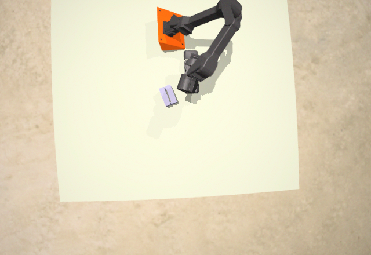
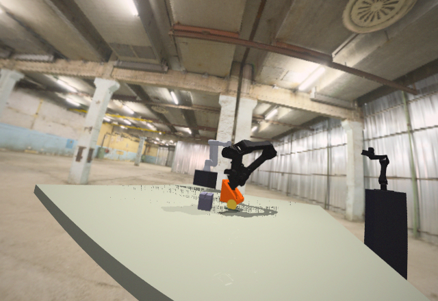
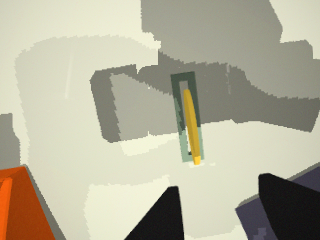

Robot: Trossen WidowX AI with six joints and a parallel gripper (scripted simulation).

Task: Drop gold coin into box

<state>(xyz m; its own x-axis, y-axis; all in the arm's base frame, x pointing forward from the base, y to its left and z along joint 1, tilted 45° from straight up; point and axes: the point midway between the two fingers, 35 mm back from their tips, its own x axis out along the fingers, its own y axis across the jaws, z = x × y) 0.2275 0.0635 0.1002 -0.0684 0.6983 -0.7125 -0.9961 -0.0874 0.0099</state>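
My gripper tip is now 9 cm above the gold coin.
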